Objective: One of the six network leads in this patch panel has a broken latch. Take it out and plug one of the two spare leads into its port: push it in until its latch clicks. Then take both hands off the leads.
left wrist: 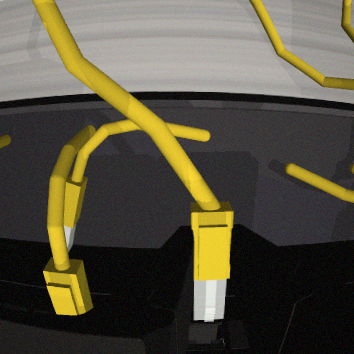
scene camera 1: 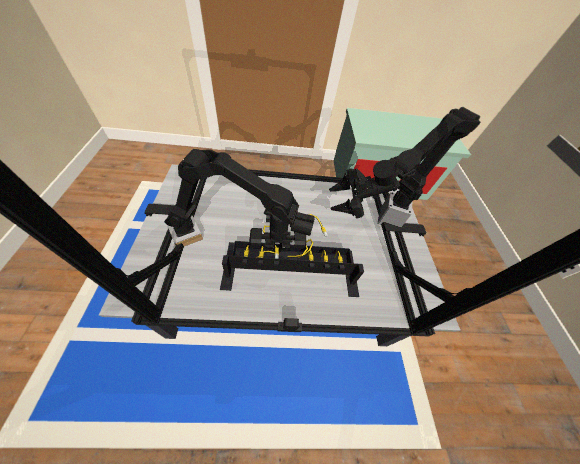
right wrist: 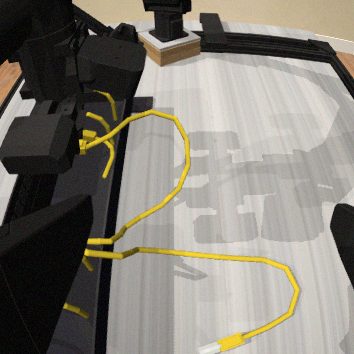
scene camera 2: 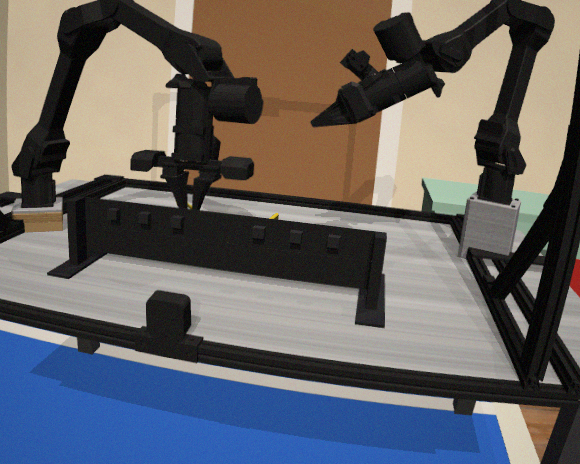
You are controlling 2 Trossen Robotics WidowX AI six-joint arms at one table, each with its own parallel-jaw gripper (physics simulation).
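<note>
The black patch panel stands across the middle of the table, with yellow leads plugged into it. My left gripper is shut on a yellow lead plug and holds it upright, with its white tip just above an open port. To its left in the left wrist view, one plug sits in the panel, and another plug shows its white tip. My right gripper is open and empty, high above the table's back right.
A spare lead lies loose on the grey table behind the panel, its cable looping across the surface. A black frame edges the table. A green cabinet stands at the back right.
</note>
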